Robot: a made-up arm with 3 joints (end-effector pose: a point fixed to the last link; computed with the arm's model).
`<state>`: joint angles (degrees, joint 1 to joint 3).
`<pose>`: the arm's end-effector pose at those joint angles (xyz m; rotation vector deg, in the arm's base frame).
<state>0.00 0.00 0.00</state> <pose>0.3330 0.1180 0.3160 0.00 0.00 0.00</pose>
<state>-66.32 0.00 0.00</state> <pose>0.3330 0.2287 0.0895 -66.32 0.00 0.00</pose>
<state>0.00 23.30 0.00</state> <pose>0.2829 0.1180 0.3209 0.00 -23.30 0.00</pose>
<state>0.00 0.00 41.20</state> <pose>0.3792 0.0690 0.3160 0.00 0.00 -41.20</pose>
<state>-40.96 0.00 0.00</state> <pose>0.3330 0.2189 0.1902 -40.96 0.00 0.00</pose>
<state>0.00 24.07 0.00</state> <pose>0.2812 0.1180 0.3207 0.00 -24.07 0.00</pose>
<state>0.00 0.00 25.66</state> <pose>0.3661 0.0913 0.3160 0.00 0.00 -25.66</pose>
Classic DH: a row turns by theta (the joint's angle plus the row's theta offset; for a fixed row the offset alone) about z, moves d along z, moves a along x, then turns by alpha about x. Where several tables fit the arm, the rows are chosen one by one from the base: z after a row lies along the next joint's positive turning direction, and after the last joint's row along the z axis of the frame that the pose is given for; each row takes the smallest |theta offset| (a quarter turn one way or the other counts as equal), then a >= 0, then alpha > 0; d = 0 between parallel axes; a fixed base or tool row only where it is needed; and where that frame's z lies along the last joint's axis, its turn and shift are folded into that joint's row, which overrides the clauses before.
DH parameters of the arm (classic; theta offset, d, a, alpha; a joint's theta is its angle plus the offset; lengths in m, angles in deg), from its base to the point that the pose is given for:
base (fixed): 90 0.118 0 90
joint 1: 90 0.296 0.079 -90
joint 2: 90 -0.032 0.005 -90
joint 3: -63.97 0 -0.0957 180
tool (fixed): 116.03 0.119 0 0

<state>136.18 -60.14 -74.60</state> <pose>0.3610 -0.2106 0.0362 -133.26 59.87 -100.21</pose>
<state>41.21 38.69 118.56</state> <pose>0.2610 -0.1686 0.2407 64.71 18.85 -121.46</pose>
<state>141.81 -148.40 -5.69</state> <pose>0.3343 -0.0727 0.2225 47.75 52.83 159.83</pose>
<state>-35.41 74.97 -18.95</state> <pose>0.1828 0.1709 0.1393 -42.31 -67.51 38.95</pose>
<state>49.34 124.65 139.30</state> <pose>0.1872 -0.0601 0.0897 -131.66 15.71 83.98</pose>
